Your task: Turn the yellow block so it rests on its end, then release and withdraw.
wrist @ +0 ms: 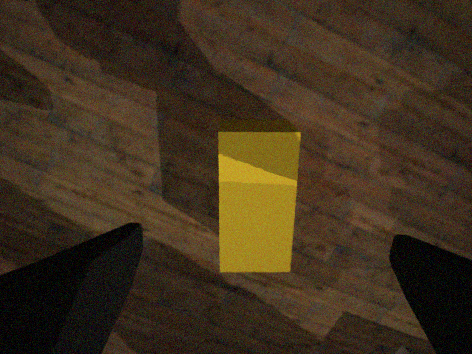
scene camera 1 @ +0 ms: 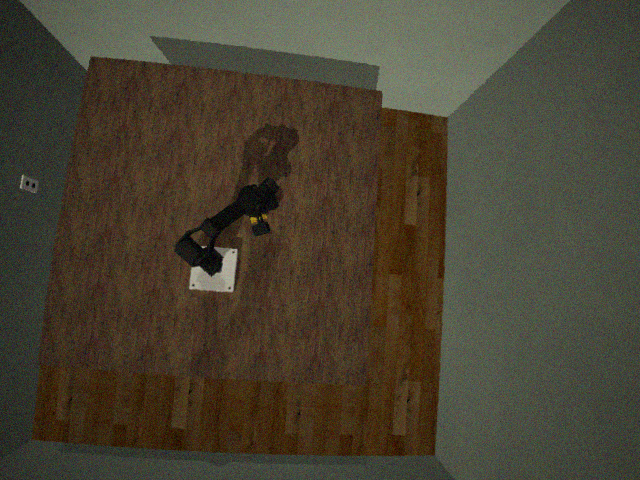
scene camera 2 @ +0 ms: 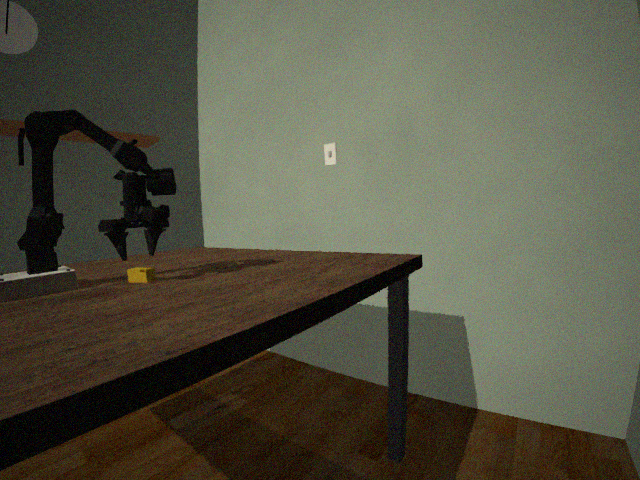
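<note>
The yellow block (scene camera 1: 254,220) (scene camera 2: 140,274) (wrist: 255,227) lies flat on its long side on the wooden table (scene camera 1: 310,310) (scene camera 2: 217,294). In the scene camera 1 view the arm partly hides it. In the wrist view its long side runs up and down the picture, with a shadow edge across its upper part. My gripper (scene camera 2: 138,256) (wrist: 268,241) is open and empty and points down, a little above the block. In the wrist view one finger is at each side of the block, apart from it, with more space on the right.
The arm's pale base plate (scene camera 1: 227,284) (scene camera 2: 62,283) stands on the table to the left of the block in the scene camera 2 view. The table's front edge (scene camera 2: 248,333) and right corner show there, with a dark leg (scene camera 2: 398,361) below. Walls stand around.
</note>
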